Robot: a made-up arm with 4 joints. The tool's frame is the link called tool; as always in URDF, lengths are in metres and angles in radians. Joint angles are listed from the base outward. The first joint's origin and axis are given. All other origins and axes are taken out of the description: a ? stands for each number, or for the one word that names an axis. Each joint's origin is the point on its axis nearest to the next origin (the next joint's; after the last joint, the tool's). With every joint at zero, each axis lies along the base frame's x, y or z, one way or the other. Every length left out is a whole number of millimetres.
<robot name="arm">
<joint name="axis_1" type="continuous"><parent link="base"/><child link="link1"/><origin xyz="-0.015 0.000 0.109" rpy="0.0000 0.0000 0.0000"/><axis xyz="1 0 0"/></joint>
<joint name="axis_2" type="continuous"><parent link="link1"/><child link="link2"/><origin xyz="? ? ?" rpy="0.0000 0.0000 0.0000"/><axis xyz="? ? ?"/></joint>
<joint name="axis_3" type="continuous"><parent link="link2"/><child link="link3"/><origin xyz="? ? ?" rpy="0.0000 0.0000 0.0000"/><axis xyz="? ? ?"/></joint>
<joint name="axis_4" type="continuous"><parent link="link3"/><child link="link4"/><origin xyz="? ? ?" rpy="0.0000 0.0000 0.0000"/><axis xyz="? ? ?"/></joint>
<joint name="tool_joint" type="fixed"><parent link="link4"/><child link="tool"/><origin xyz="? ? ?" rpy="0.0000 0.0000 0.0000"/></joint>
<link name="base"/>
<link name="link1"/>
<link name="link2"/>
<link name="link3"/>
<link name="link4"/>
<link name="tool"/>
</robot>
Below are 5 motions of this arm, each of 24 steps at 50 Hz.
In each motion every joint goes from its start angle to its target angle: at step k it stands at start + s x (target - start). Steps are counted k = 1, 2, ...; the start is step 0. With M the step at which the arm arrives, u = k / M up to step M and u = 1 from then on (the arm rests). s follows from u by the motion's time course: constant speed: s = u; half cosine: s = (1 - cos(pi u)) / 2; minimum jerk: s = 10 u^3 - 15 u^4 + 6 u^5.
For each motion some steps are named. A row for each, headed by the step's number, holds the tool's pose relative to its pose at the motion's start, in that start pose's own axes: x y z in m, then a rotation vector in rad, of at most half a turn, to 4 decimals.
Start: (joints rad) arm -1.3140 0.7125 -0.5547 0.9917
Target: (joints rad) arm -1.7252 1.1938 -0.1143 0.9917
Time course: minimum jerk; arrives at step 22
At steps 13, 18, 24:
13: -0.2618 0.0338 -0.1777 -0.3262 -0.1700 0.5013
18: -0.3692 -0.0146 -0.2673 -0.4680 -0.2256 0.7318
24: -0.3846 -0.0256 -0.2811 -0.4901 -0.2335 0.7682

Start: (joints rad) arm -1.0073 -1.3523 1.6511 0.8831
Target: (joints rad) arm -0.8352 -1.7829 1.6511 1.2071
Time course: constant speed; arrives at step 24
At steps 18, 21, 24:
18: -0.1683 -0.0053 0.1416 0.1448 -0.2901 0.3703
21: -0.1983 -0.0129 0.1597 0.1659 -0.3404 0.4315
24: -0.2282 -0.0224 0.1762 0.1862 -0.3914 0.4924

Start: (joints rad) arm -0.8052 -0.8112 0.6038 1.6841
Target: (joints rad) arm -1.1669 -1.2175 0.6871 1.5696
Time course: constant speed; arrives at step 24
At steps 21, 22, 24:
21: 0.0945 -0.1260 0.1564 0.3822 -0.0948 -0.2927
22: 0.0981 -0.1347 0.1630 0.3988 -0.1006 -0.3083
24: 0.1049 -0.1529 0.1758 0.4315 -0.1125 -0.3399

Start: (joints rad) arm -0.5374 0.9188 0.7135 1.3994
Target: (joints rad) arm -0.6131 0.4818 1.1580 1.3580
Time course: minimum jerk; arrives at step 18
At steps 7, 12, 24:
7: -0.0617 0.0399 0.0739 0.1160 -0.0617 0.1372
12: -0.1817 0.0651 0.1941 0.2937 -0.1900 0.3561
24: -0.2379 0.0607 0.2408 0.3640 -0.2549 0.4457

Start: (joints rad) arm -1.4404 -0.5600 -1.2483 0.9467
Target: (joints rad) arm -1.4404 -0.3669 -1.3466 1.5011
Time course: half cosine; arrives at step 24
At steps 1, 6, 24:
1: -0.0004 -0.0002 0.0003 0.0002 -0.0008 0.0020
6: -0.0151 -0.0070 0.0091 0.0075 -0.0273 0.0668
24: -0.0997 -0.0737 0.0434 0.0143 -0.1943 0.4547

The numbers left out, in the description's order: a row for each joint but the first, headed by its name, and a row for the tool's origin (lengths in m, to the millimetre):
axis_2: xyz 0.000 -0.018 0.068, axis 0 -1 0
axis_3: xyz -0.047 0.000 -0.003, axis 0 0 1
axis_4: xyz -0.057 0.374 0.000, axis 0 0 1
tool: xyz -0.036 0.283 0.000

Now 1 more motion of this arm.
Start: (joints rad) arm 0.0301 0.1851 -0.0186 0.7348
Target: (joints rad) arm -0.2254 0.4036 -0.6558 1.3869
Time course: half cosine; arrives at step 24
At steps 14, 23, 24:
14: 0.0906 -0.1012 -0.1064 -0.2076 -0.0003 0.0498
23: 0.1216 -0.1777 -0.1422 -0.3261 -0.0006 0.0885
24: 0.1219 -0.1786 -0.1425 -0.3275 -0.0006 0.0890

